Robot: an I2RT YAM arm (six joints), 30 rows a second.
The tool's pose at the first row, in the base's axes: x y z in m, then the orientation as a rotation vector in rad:
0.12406, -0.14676, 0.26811, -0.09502, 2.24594, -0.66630
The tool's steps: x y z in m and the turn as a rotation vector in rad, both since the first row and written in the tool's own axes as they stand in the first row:
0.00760, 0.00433, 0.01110, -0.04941, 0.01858, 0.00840
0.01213, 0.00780, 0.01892, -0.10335, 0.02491, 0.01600
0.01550, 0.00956, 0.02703, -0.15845, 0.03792, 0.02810
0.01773, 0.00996, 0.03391, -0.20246, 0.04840, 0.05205
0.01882, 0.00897, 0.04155, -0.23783, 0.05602, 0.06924
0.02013, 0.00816, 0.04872, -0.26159, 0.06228, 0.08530
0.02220, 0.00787, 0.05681, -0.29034, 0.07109, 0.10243
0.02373, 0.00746, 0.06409, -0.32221, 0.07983, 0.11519
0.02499, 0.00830, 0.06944, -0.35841, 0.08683, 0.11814
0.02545, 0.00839, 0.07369, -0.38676, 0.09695, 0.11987
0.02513, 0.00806, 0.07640, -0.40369, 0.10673, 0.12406
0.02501, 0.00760, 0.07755, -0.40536, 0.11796, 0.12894
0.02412, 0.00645, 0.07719, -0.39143, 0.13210, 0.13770
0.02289, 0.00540, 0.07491, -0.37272, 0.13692, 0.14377
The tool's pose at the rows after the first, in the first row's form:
0.12719, -0.14989, 0.25469, -0.10415, 2.27989, -0.60965
0.13002, -0.15152, 0.24558, -0.12026, 2.30246, -0.54554
0.13363, -0.15443, 0.23791, -0.12973, 2.32998, -0.47813
0.13698, -0.15767, 0.23237, -0.12094, 2.34931, -0.41622
0.14147, -0.16212, 0.22784, -0.11643, 2.36347, -0.36715
0.14550, -0.16628, 0.22334, -0.10787, 2.37304, -0.33178
0.14972, -0.17059, 0.21756, -0.09973, 2.38562, -0.29017
0.15373, -0.17451, 0.21265, -0.09810, 2.39892, -0.24700
0.15674, -0.17645, 0.20840, -0.11035, 2.41236, -0.20354
0.15943, -0.17834, 0.20566, -0.11916, 2.42703, -0.16996
0.16151, -0.17971, 0.20451, -0.11962, 2.43872, -0.14839
0.16234, -0.18057, 0.20417, -0.11128, 2.44904, -0.14458
0.16255, -0.18117, 0.20553, -0.08976, 2.45882, -0.15745
0.16166, -0.18075, 0.20815, -0.07190, 2.45906, -0.17681

